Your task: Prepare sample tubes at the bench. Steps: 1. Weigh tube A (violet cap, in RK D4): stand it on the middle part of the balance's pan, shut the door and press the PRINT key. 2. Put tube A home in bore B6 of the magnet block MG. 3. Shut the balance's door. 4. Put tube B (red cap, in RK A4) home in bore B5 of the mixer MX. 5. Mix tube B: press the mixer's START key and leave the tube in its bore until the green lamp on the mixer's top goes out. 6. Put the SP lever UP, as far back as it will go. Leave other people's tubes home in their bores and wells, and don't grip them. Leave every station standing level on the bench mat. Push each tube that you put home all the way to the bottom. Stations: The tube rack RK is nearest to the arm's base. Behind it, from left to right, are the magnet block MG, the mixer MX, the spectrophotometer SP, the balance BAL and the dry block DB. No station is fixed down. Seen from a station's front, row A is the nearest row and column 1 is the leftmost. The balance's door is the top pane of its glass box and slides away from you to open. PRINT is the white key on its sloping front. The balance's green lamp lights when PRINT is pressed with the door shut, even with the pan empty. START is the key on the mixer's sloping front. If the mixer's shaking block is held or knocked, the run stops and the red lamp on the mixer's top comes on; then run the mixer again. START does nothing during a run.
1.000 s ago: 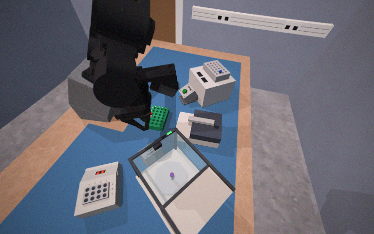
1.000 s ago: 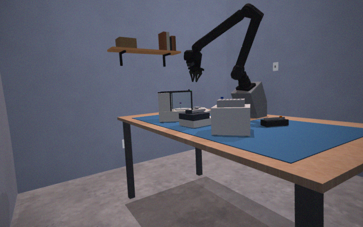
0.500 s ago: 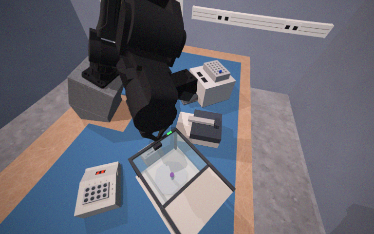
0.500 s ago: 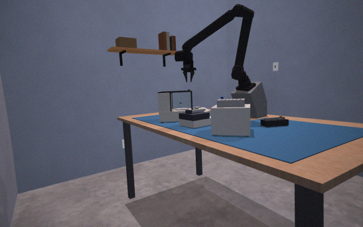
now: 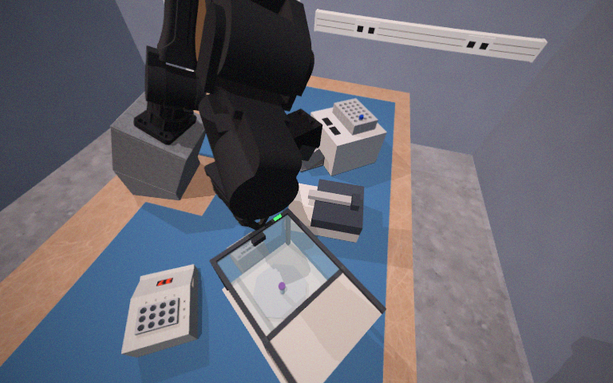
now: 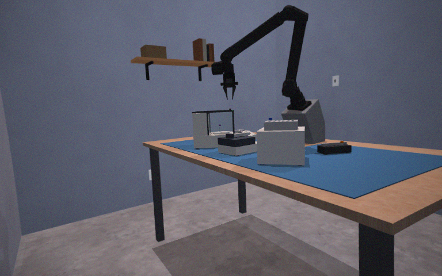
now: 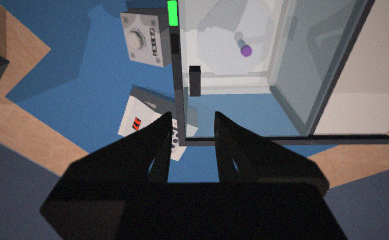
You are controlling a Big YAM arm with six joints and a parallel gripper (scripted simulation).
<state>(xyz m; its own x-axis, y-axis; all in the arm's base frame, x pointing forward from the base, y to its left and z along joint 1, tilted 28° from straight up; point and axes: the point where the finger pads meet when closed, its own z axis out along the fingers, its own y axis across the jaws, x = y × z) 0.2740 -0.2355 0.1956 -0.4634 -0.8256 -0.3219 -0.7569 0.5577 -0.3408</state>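
The balance door lies 30 mm ahead of my hand, 20 mm to the right of it and 70 mm below it. From my hand the other things lie so: dry block DB 170 mm behind, 120 mm to the right, 250 mm below; then SP lever 90 mm ahead, 230 mm to the left, 190 mm below; then white print key 80 mm behind, 50 mm to the left, 210 mm below.
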